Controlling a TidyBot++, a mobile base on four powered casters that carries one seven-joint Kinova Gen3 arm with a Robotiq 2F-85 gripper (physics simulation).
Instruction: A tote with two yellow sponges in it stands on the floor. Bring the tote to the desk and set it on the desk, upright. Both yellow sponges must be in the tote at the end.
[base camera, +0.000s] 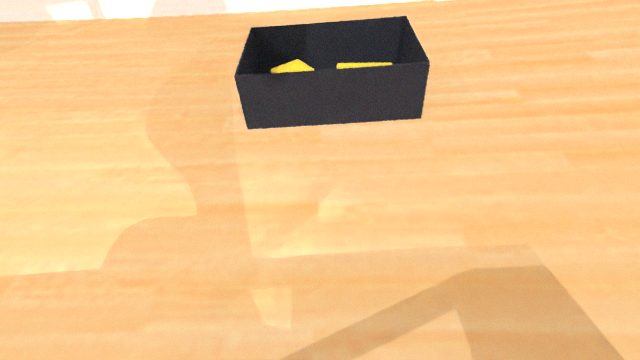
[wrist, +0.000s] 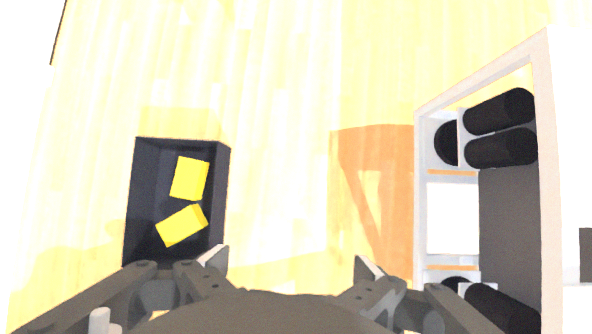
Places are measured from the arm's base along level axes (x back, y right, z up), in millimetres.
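Where they show: gripper, fingertip midpoint: (wrist: 290, 264).
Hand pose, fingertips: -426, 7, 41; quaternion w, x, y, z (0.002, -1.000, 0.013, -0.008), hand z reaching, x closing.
After its pixels a point has its place, as x, y, z.
The black tote (base camera: 332, 97) @(-607, 6, -344) (wrist: 220, 200) @(-607, 16, -345) stands upright on the wooden floor, ahead of the base in the base camera view and at the left in the wrist view. One yellow sponge (base camera: 364, 65) @(-720, 71, -349) (wrist: 189, 178) @(-691, 66, -349) and another yellow sponge (base camera: 295, 66) @(-738, -58, -348) (wrist: 181, 225) @(-702, -50, -349) lie apart inside it; in the base camera view the tote's near wall hides their lower parts. My gripper (wrist: 290, 264) @(-426, 7, 42) is open and empty, high above the floor. Its left finger overlaps the tote's near right corner in the wrist view. The gripper does not show in the base camera view. No desk can be made out.
At the right of the wrist view is the mobile base (wrist: 547, 150) @(-151, 110, -27), a pale frame with black cylinders inside. Shadows of the robot fall on the wooden floor (base camera: 500, 200) @(-409, 210, -397) (wrist: 280, 125) @(-474, 224, -396). A pale wall or panel edge shows along the top of the base camera view.
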